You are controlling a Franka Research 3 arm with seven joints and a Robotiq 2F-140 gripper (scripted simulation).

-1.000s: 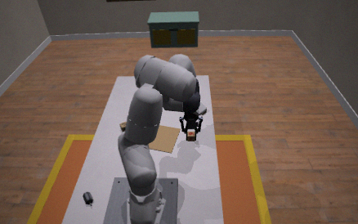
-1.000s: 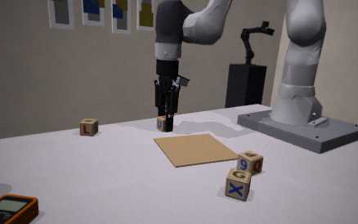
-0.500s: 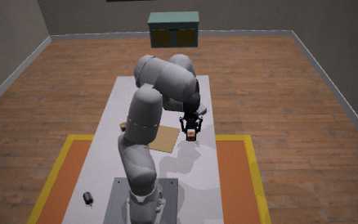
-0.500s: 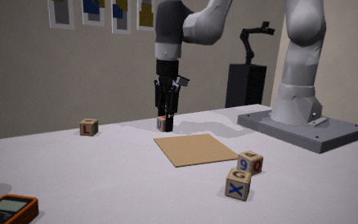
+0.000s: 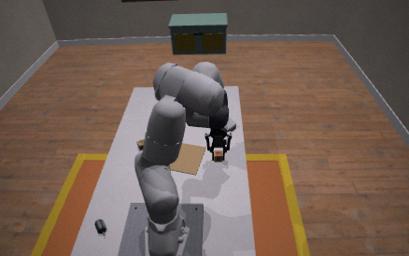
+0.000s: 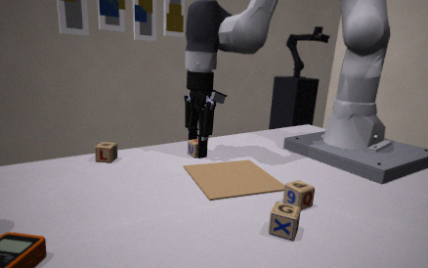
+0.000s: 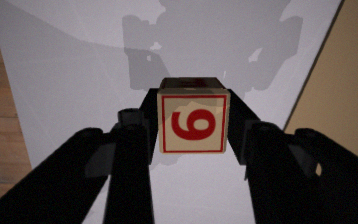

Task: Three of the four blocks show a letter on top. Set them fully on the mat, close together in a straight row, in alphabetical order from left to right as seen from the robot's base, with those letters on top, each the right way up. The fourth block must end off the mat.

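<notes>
The block lies 10 mm below my hand. Round my hand: tan mat (10 mm ahead, 190 mm to the left, 30 mm below); small dark object (430 mm behind, 500 mm to the left, 20 mm below); grey can (540 mm ahead, 160 mm to the left, 50 mm above).
</notes>
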